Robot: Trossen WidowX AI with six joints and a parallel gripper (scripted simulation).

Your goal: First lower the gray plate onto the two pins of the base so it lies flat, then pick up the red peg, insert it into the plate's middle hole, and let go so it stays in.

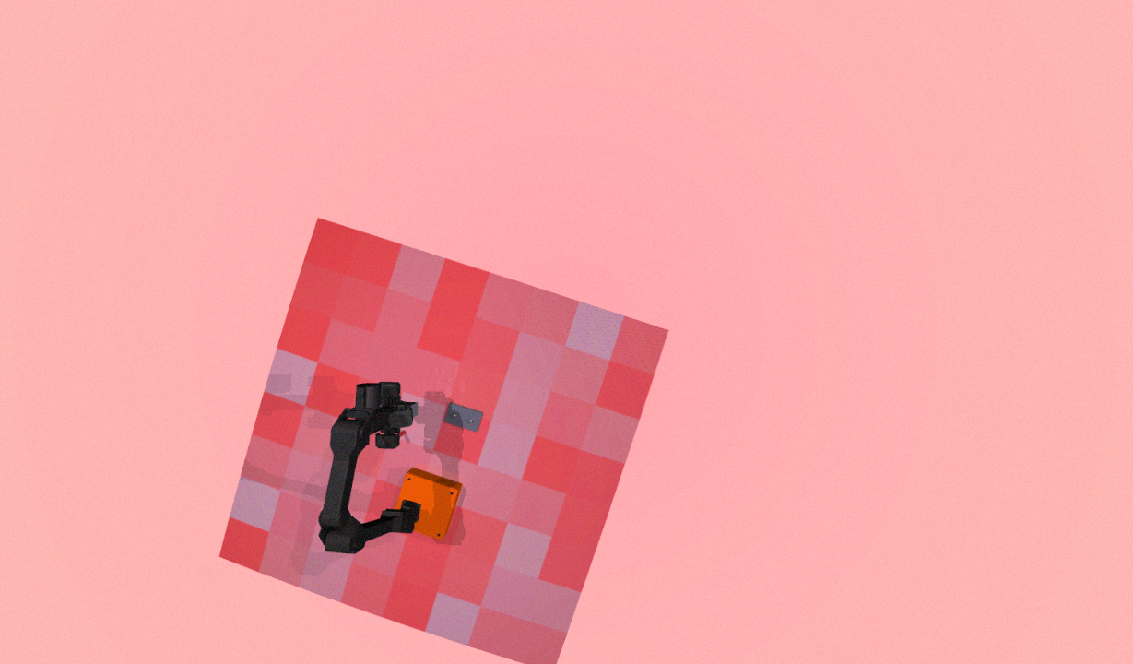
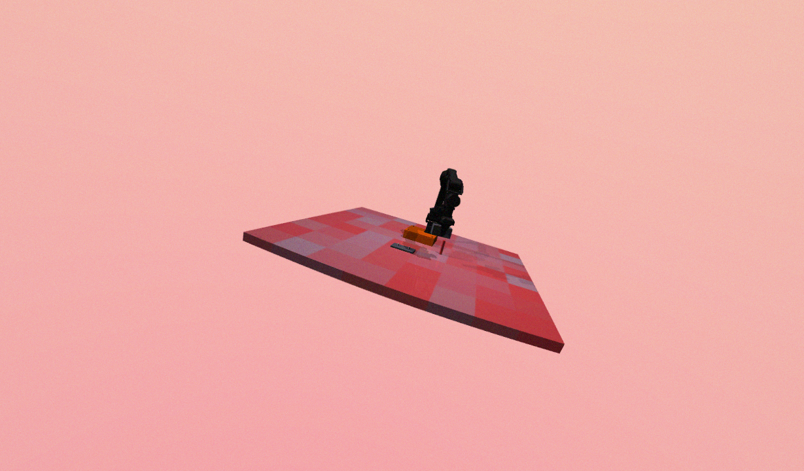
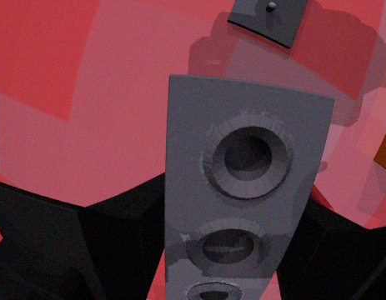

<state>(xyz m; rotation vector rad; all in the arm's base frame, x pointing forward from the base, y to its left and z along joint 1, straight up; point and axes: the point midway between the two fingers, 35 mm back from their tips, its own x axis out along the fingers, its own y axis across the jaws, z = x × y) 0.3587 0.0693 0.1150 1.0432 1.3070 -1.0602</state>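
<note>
The base lies 20 mm behind my gripper tip, 160 mm to the right of it and 120 mm below it. The rest, counted from my gripper tip: gray plate 30 mm above; red peg 120 mm behind, 30 mm to the left, 90 mm below.
</note>
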